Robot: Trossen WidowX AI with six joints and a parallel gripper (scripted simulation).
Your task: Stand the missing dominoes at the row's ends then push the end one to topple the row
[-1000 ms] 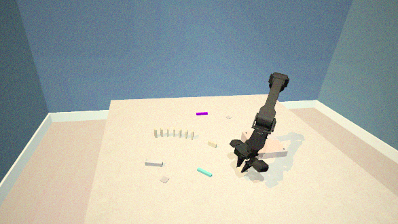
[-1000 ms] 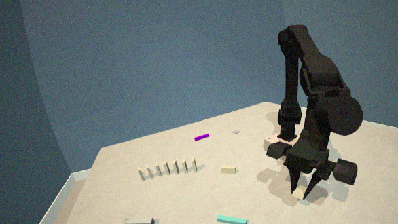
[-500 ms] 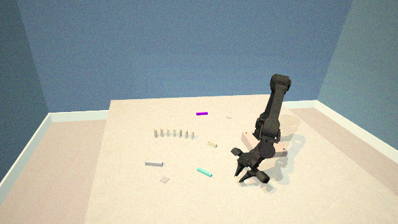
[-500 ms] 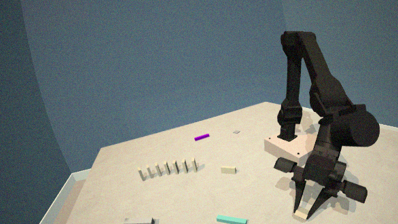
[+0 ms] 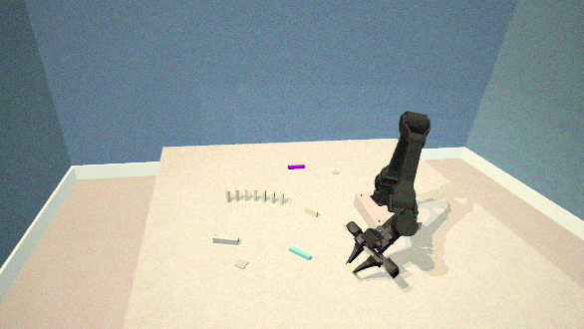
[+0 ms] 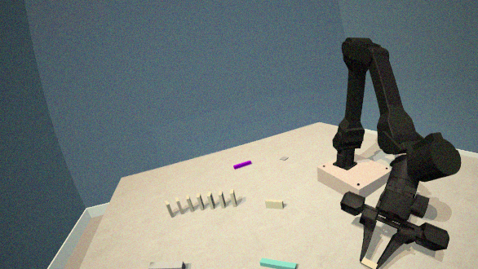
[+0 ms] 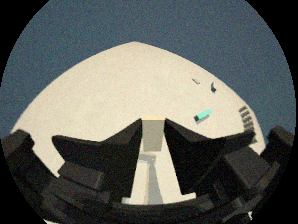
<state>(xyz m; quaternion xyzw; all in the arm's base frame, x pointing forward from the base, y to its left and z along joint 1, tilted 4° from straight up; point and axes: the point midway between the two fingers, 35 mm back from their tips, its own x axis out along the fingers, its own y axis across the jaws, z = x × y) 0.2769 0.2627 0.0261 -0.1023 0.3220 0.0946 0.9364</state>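
The teal bar lies 140 mm to the right of my gripper tip, 90 mm ahead of it and 40 mm below it. Also, from my gripper tip: purple bar 660 mm to the right, 120 mm behind, 40 mm below; grey block 300 mm ahead, 270 mm to the right, 40 mm below.
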